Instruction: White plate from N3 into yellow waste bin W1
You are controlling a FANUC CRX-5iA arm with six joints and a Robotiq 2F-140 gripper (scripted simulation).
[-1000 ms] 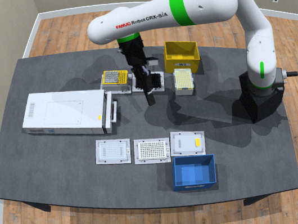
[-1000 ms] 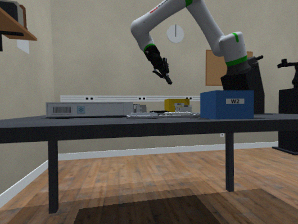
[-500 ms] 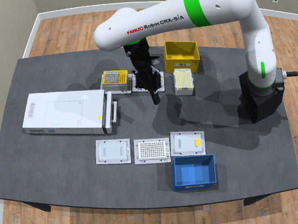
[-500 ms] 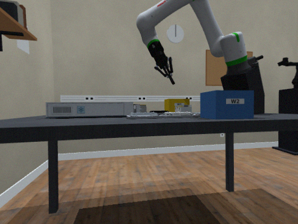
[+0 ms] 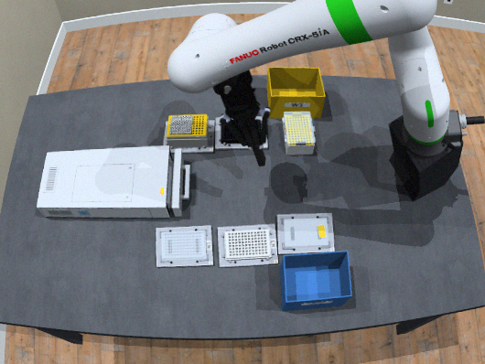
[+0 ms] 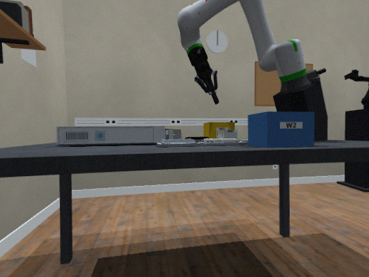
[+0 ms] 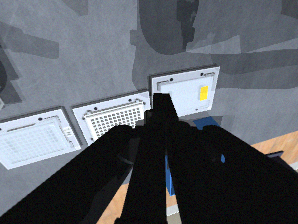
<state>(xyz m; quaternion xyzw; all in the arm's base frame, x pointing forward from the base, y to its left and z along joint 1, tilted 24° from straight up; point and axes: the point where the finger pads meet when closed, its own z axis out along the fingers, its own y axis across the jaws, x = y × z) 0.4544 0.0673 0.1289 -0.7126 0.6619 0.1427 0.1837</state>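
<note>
The grey nest is 22 cm below my hand, 17 cm to the left of it and 1 cm ahead of it. Round my hand: black plate: 21 cm to the right, 21 cm below, 7 cm ahead; white plate: 21 cm below, 19 cm to the left, 19 cm ahead; blue bin W2: 28 cm to the left, 19 cm below, 18 cm behind.
</note>
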